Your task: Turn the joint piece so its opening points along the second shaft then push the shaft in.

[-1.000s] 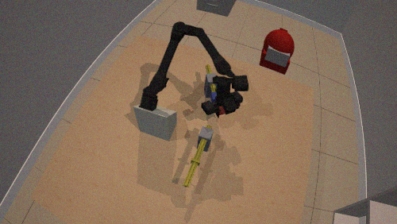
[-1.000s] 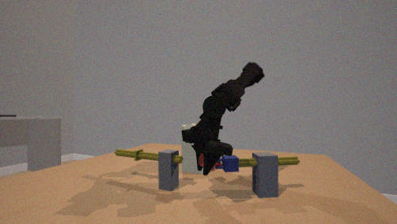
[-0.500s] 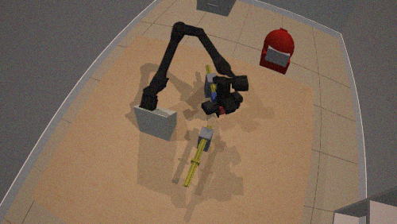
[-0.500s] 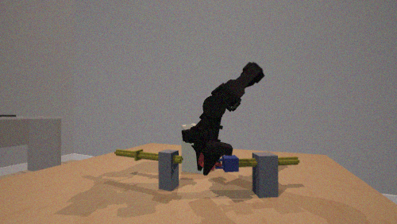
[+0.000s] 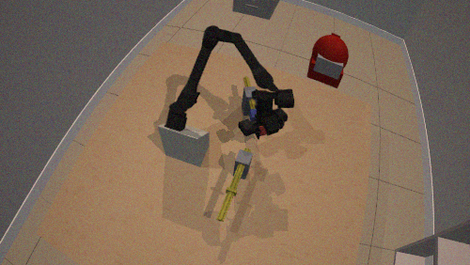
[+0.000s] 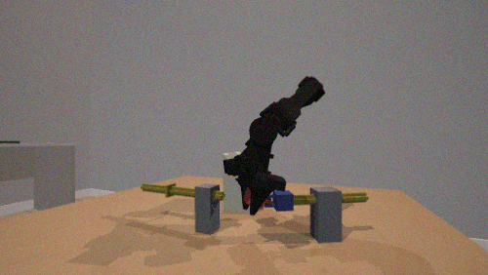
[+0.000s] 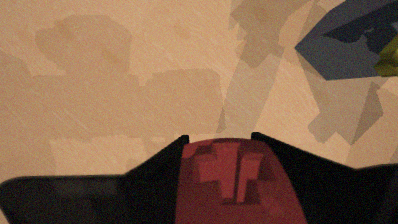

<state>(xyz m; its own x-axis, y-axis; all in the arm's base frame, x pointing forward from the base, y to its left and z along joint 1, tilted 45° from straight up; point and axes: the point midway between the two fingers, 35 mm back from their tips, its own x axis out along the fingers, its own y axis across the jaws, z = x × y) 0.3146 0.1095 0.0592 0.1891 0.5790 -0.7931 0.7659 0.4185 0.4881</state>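
My gripper tip is now 10 mm past the red joint piece, 20 mm to the right of it and 30 mm below it.
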